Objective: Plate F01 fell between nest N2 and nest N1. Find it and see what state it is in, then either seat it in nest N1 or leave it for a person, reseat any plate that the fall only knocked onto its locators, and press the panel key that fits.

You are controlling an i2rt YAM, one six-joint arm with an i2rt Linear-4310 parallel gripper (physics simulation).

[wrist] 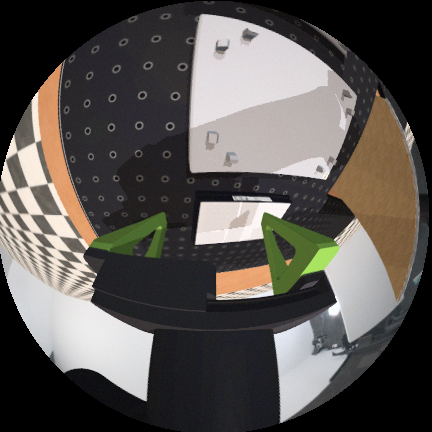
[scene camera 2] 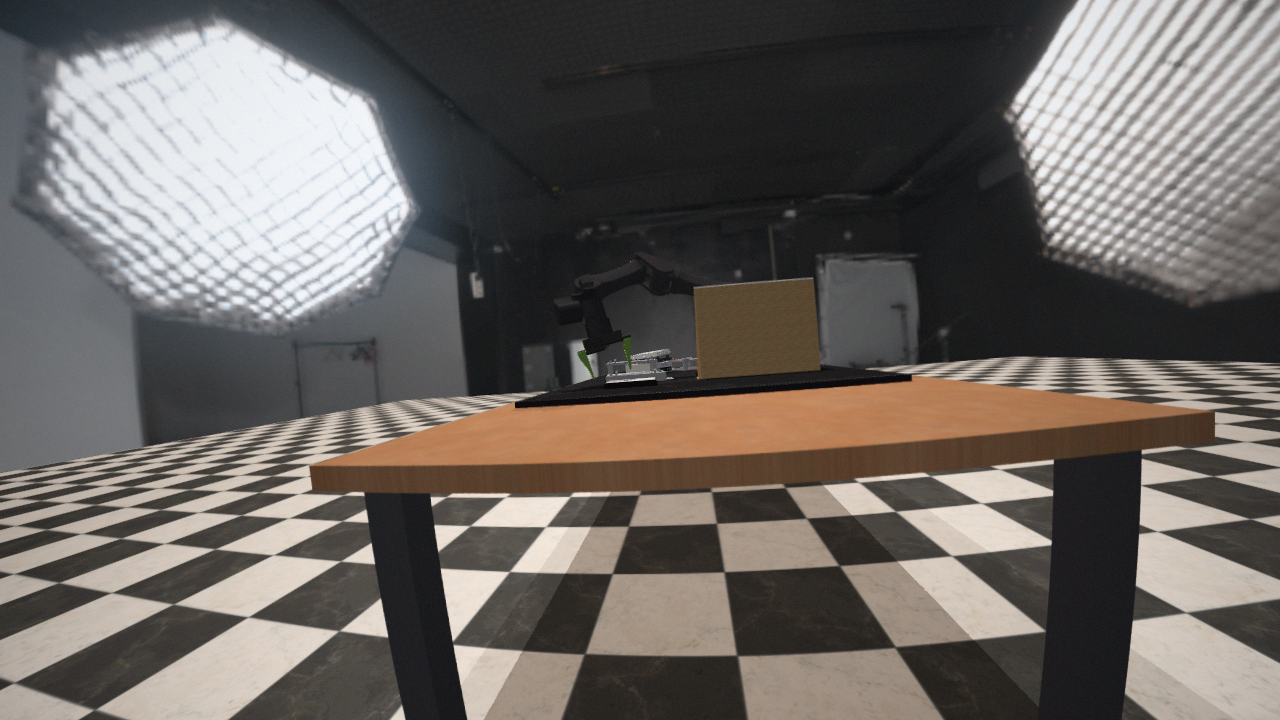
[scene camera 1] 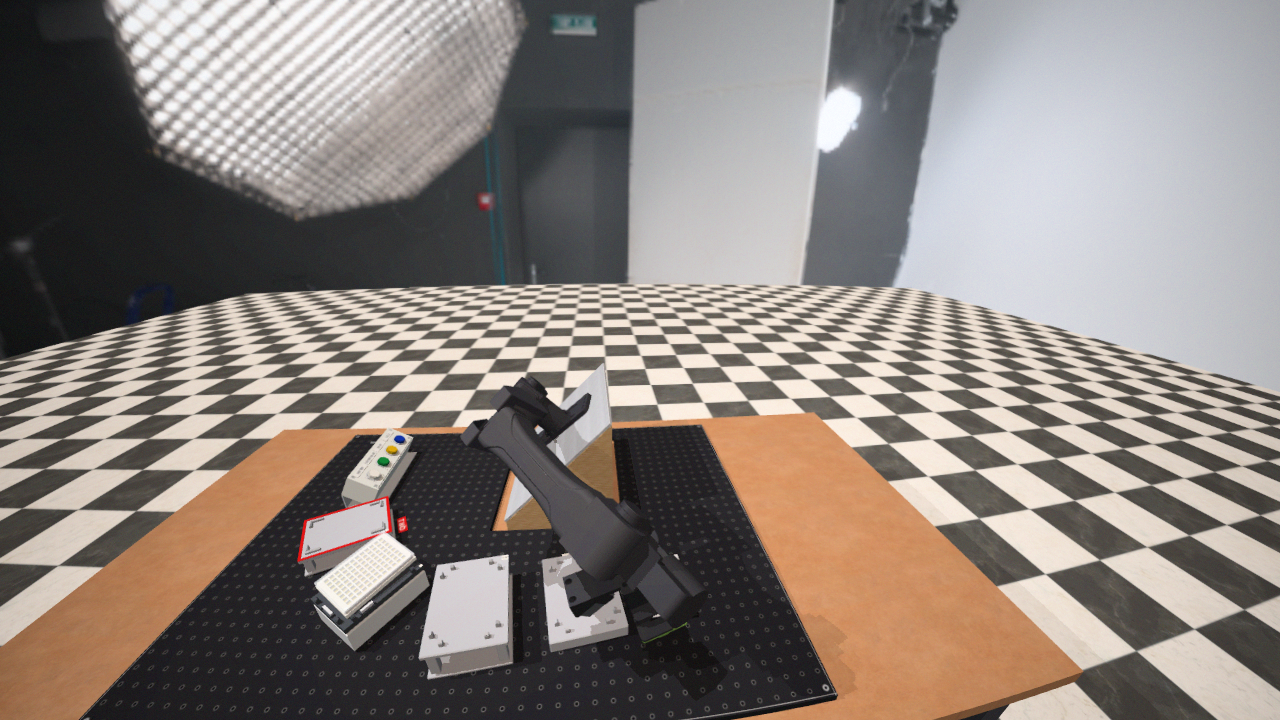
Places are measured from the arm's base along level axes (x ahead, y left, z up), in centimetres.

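Pixels of known places: gripper, fingertip midpoint: [wrist: 213, 217] [scene camera 2: 612, 374]; arm's base, origin of the base link: [scene camera 2: 757, 323] [scene camera 1: 561, 426].
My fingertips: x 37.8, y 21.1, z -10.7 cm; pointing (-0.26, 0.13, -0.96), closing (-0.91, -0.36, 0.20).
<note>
For each thing: its middle in the pictures, then the offset to it from my fingertips. "spot": a spot on its surface instead. Level surfaces: height alone.
- white rectangular piece, body centre: [wrist: 241, 220] [scene camera 2: 631, 383] dx -5.5, dy +2.3, dz -2.3 cm
- right-hand nest, body centre: [wrist: 294, 110] [scene camera 1: 581, 593] [scene camera 2: 635, 375] dx -2.9, dy -11.8, dz -1.4 cm
- middle nest, body centre: [scene camera 1: 471, 609] [scene camera 2: 631, 368] dx +2.6, dy -28.5, dz +0.2 cm
- white well plate, body centre: [scene camera 1: 366, 569] [scene camera 2: 649, 353] dx +0.4, dy -46.8, dz +4.5 cm
- panel, body centre: [scene camera 1: 380, 464] dx -32.2, dy -66.0, dz +1.1 cm
- red-bordered station, body centre: [scene camera 1: 349, 532] [scene camera 2: 687, 363] dx -11.7, dy -60.4, dz -0.8 cm
- red tag, surface spot: [scene camera 1: 401, 523] spot: dx -17.5, dy -52.7, dz -2.8 cm
- black perforated mat, its level: dz -3.0 cm
- wooden table, its level: dz -4.3 cm
My gripper [scene camera 1: 664, 632] [scene camera 2: 609, 368] [wrist: 213, 217] is open, green fingers wide apart, above the mat beside the right-hand nest. In the wrist view, a white rectangular piece [wrist: 240, 222] with a dark edge and a pale label shows beyond and between the fingers; I cannot tell whether it is plate F01. The right-hand nest [scene camera 1: 581, 626] [wrist: 240, 85] is bare, with corner locators. The middle nest [scene camera 1: 469, 600] is also bare. A white well plate [scene camera 1: 366, 571] sits aslant on a nest at front left. The panel [scene camera 1: 360, 484] has blue, yellow and green buttons. Nest numbers are unreadable.
A red-bordered station [scene camera 1: 347, 530] with a red tag [scene camera 1: 401, 523] stands between the panel and the well plate. A sloped board [scene camera 1: 601, 474] [scene camera 2: 756, 326] [wrist: 380, 160] stands behind the nests, near the arm. The black perforated mat [scene camera 1: 716, 555] lies on the wooden table [scene camera 1: 850, 537] [scene camera 2: 760, 429].
</note>
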